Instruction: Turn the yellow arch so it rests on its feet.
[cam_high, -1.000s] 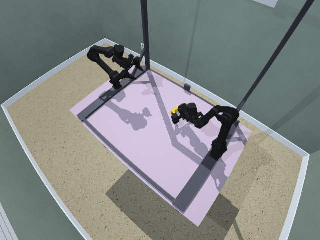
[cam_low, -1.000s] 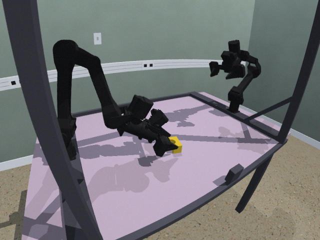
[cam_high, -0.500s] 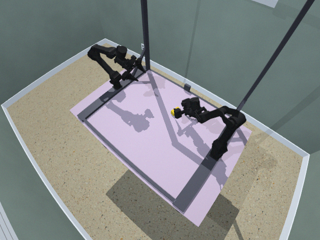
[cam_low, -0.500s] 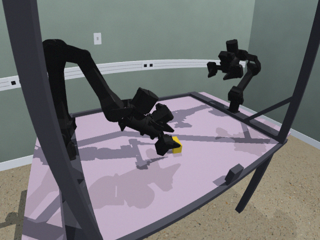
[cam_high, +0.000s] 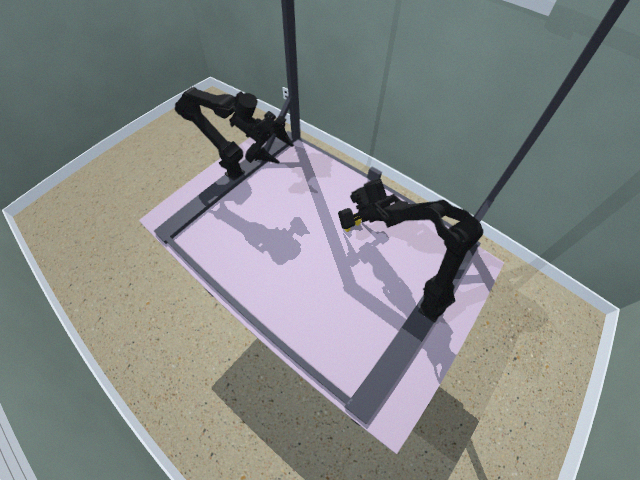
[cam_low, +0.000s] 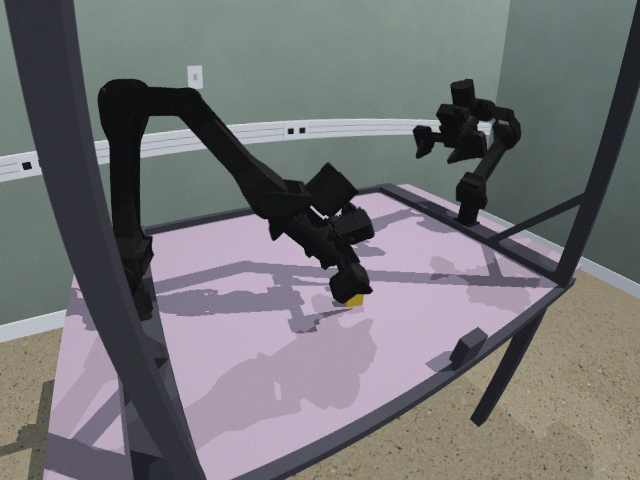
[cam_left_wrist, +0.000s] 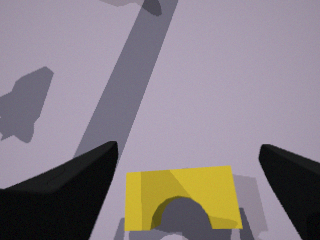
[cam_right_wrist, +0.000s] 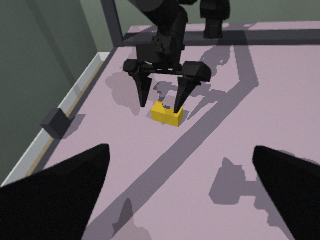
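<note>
My left hand is 10 mm short of the yellow arch and 60 mm above it.
</note>
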